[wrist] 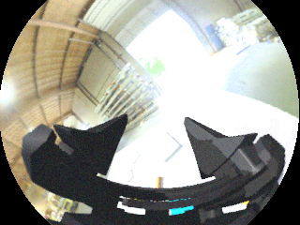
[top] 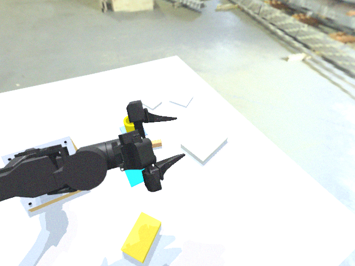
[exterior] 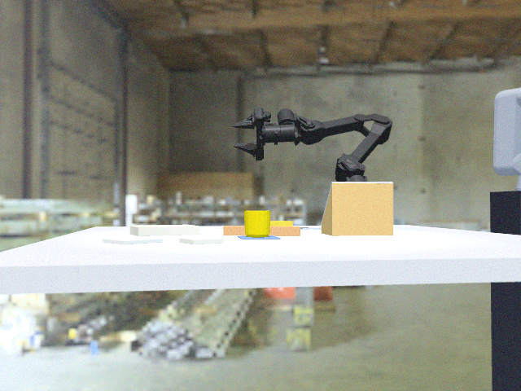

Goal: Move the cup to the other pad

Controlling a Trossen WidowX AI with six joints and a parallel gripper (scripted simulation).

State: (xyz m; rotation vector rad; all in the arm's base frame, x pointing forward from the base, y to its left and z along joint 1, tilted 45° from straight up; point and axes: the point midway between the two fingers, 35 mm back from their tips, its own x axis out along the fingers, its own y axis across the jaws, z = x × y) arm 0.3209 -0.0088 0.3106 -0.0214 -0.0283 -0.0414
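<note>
My gripper tip is 6 cm past the yellow cup, 34 cm to the right of it and 28 cm above it. Also, from my gripper tip: wooden bar: 7 cm behind, 24 cm to the left, 31 cm below; then cyan pad: 9 cm behind, 14 cm to the left, 33 cm below; then white block: 21 cm ahead, 15 cm to the left, 30 cm below.
</note>
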